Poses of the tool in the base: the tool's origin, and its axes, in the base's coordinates. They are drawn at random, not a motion.
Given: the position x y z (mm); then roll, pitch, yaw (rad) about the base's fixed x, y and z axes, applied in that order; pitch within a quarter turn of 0, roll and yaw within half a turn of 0.
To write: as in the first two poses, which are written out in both.
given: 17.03, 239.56, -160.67, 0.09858, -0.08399, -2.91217
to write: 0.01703, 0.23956, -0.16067, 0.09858, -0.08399, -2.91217
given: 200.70, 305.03, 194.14, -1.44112, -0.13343, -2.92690
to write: 0.20070, 0.30503, 0.19414, -1.44112, -0.13343, -2.92690
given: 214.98, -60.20, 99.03, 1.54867, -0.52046, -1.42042
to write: 0.21498, -0.06020, 0.09903, 1.54867, -0.52046, -1.42042
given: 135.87, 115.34, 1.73, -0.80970, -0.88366, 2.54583
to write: 0.13587, 0.11534, 0.00173, -0.80970, -0.88366, 2.54583
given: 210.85, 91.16, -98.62, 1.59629, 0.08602, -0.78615
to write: 0.21085, 0.09116, -0.09862, 1.59629, 0.08602, -0.78615
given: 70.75, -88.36, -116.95, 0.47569, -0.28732, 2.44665
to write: 0.07075, -0.08836, -0.11695, 0.47569, -0.28732, 2.44665
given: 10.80, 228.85, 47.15, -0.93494, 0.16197, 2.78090
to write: 0.01080, 0.22885, 0.04715, -0.93494, 0.16197, 2.78090
